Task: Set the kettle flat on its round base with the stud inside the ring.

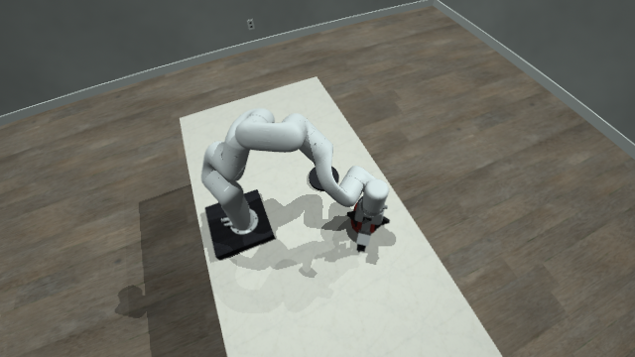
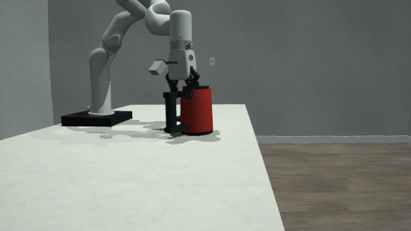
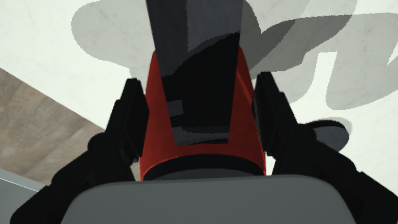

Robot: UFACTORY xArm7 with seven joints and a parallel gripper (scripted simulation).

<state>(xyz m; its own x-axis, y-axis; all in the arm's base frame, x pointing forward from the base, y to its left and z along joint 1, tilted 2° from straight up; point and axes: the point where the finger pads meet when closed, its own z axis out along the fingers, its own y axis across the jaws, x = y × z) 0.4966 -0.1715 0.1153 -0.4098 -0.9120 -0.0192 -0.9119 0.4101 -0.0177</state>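
Now: hand 5 cm above the red kettle, 3 cm to the right of it and 1 cm short of it. From my hand the other things lie so: round black base 34 cm to the left, 13 cm below, 10 cm behind.
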